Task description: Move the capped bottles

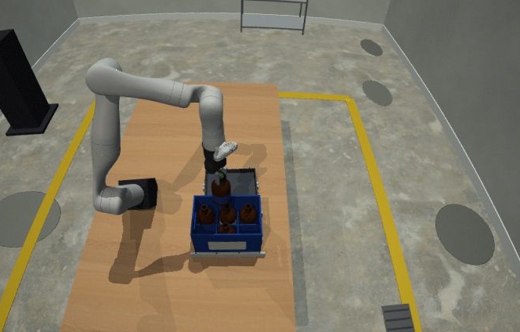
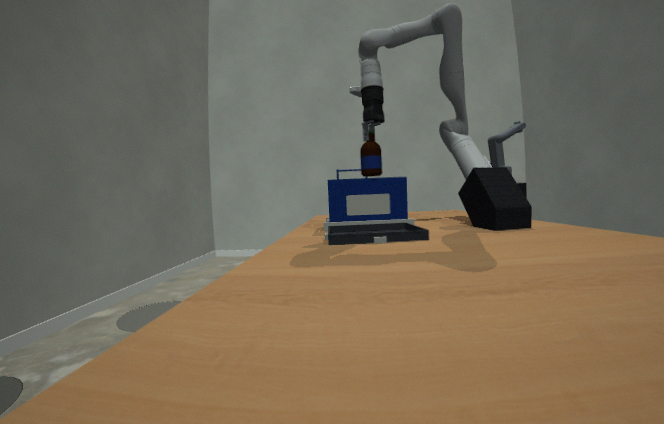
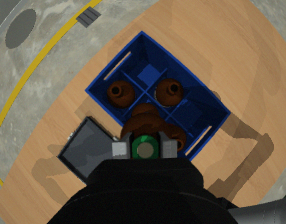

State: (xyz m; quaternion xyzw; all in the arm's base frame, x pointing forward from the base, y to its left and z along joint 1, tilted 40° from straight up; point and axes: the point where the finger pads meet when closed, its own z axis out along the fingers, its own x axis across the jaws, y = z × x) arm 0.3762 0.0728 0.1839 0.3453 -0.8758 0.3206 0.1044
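My gripper is now 6 cm above the brown bottle. From my hand the other things lie so: crate 1 cm ahead, 6 cm to the right, 24 cm below; dark grey tray 3 cm ahead, 20 cm to the left, 31 cm below.
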